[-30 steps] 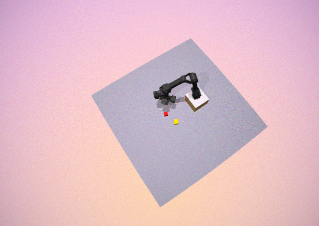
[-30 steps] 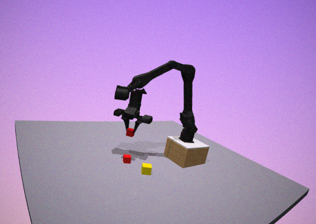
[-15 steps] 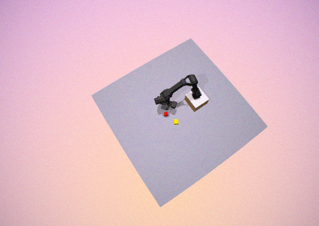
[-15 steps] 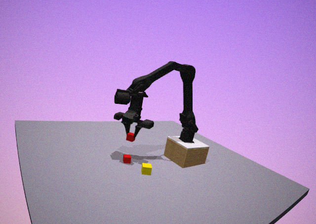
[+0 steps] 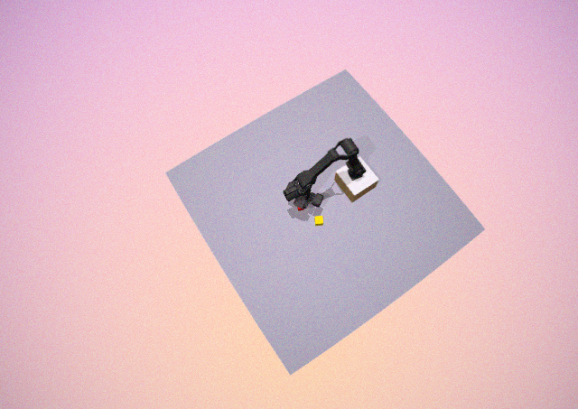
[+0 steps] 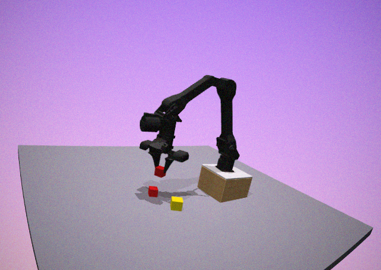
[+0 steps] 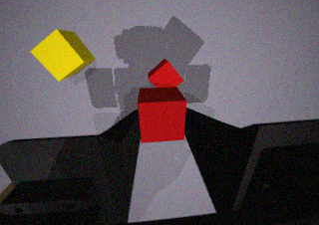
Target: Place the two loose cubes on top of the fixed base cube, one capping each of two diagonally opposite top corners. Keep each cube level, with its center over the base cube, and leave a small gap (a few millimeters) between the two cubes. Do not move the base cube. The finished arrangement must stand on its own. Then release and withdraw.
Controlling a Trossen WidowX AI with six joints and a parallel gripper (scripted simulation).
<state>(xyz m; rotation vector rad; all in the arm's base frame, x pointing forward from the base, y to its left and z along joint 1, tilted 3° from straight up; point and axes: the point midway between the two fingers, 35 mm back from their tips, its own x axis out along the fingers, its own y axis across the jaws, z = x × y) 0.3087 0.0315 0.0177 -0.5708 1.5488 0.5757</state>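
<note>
Now: gripper tip 11 cm to the right of the yellow base cube, 9 cm above it and 4 cm past it.
</note>
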